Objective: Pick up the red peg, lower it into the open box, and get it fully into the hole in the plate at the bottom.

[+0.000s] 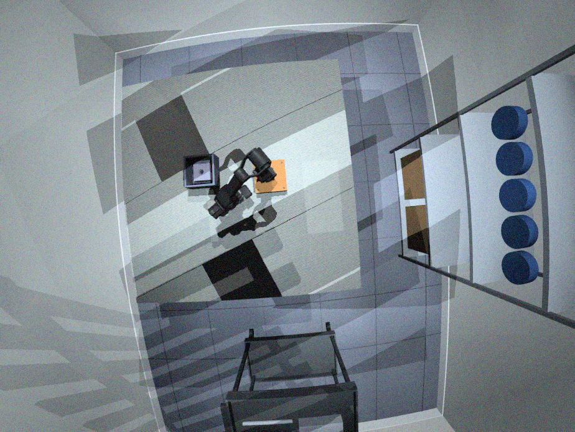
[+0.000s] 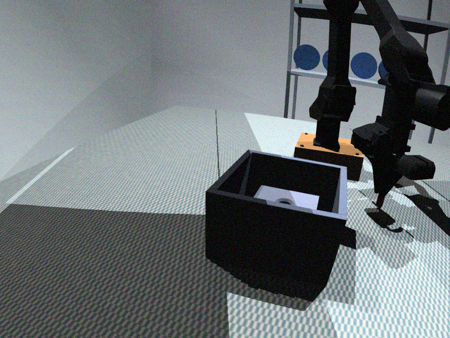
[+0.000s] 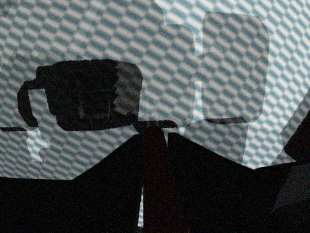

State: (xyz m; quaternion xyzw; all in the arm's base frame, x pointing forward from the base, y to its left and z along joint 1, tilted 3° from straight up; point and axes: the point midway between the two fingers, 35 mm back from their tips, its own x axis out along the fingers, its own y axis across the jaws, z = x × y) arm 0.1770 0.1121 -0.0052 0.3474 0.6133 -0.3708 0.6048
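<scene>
Now: the pale plate 170 mm to the right of my gripper tip, 160 mm ahead of it and 20 mm above it. Also, from my gripper tip: red peg: 20 mm above, 10 mm to the left; then dark box: 170 mm to the right, 160 mm ahead.
</scene>
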